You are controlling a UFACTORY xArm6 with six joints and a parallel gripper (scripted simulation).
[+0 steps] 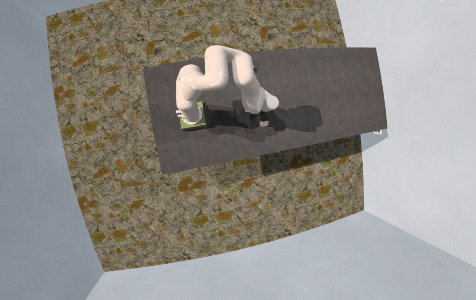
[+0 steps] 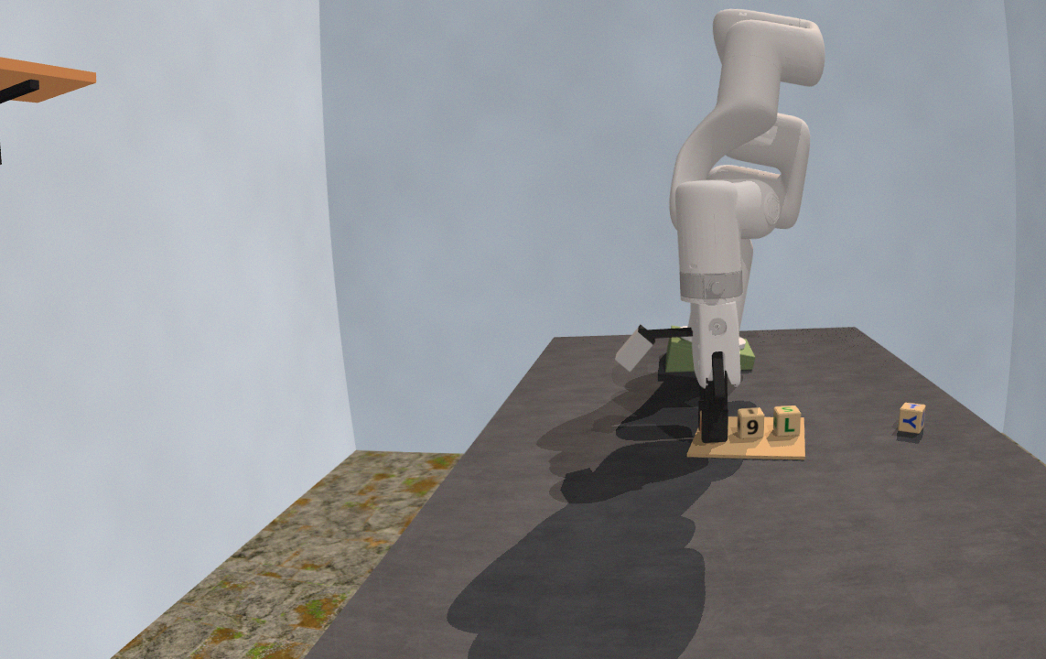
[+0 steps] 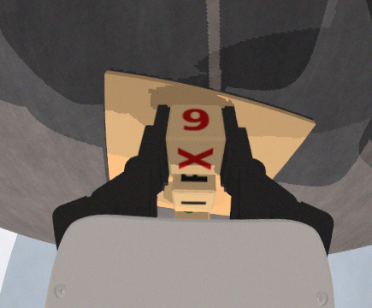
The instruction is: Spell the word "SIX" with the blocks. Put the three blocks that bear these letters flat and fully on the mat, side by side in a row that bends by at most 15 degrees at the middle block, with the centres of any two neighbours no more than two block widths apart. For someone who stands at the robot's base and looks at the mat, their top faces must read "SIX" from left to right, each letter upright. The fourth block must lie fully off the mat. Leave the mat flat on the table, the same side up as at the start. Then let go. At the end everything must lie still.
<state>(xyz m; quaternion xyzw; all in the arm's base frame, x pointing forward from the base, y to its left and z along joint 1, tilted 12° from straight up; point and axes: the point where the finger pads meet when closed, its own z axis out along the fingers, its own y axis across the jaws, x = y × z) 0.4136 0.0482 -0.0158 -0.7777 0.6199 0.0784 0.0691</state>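
Now: hand 1 cm above the X block. Also, from my hand: tan mat 5 cm to the left, 2 cm below, 1 cm behind; then S block 9 cm to the left, 2 cm behind, 1 cm below; then I block 5 cm to the left, 1 cm below, 1 cm behind.
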